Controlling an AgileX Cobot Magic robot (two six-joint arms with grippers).
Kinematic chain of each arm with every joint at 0, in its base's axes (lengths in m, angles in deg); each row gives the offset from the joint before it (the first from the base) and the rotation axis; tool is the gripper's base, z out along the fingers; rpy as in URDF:
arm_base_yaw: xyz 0 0 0.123 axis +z
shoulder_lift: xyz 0 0 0 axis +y
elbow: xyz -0.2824 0 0.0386 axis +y
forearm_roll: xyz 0.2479 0 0.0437 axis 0.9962 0 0.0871
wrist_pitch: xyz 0 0 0 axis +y
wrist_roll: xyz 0.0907 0 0.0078 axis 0.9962 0 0.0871
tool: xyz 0 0 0 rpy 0 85 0
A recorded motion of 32 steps. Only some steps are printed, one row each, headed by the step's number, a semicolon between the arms.
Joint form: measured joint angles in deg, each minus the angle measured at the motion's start. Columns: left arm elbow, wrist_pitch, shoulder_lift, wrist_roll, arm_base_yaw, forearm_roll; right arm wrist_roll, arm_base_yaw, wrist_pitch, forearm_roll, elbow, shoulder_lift.
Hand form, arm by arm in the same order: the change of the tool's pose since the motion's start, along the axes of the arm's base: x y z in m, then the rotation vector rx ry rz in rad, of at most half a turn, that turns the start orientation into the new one. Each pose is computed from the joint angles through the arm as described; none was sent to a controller.
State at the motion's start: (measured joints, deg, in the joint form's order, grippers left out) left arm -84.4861 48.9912 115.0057 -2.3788 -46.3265 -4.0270; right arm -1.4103 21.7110 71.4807 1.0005 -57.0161 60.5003
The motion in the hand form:
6: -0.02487 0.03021 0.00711 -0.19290 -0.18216 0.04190; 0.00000 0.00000 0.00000 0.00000 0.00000 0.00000
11: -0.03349 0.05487 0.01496 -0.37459 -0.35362 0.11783; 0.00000 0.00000 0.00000 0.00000 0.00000 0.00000
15: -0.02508 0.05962 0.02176 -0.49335 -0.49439 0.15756; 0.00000 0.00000 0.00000 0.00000 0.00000 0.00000
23: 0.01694 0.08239 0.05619 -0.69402 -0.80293 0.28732; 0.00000 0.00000 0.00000 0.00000 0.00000 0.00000
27: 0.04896 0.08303 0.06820 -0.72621 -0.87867 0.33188; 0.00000 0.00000 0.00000 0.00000 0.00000 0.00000
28: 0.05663 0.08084 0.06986 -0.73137 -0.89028 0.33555; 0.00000 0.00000 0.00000 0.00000 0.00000 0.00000
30: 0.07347 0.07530 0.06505 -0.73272 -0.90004 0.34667; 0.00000 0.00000 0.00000 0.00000 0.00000 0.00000
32: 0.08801 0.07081 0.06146 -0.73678 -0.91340 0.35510; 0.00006 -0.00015 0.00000 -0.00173 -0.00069 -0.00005
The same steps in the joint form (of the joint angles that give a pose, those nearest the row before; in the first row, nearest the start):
6: 17.99 -22.15 -11.11 -0.09 0.26 -1.08; 0.00 0.00 0.00 0.00 0.00 0.00
11: 29.18 -40.95 -17.92 -0.13 1.70 -3.20; 0.00 0.00 0.00 0.00 0.00 0.00
15: 31.76 -53.37 -18.64 -0.12 2.80 -3.57; 0.00 0.00 0.00 0.00 0.00 0.00
23: 30.13 -72.74 -18.38 -0.13 9.18 -3.91; 0.00 0.00 0.00 0.00 0.00 0.00
27: 23.53 -74.38 -14.56 -0.13 11.99 -3.92; 0.00 0.00 0.00 0.00 0.00 0.00
28: 21.58 -74.38 -13.29 -0.13 12.35 -3.81; 0.00 0.00 0.00 0.00 0.00 0.00
30: 17.77 -74.60 -9.72 -0.22 13.00 -3.81; 0.00 0.00 0.00 0.00 0.00 0.00
32: 14.35 -74.92 -6.70 -0.22 13.55 -3.81; 0.00 0.00 0.00 -0.11 0.00 0.00

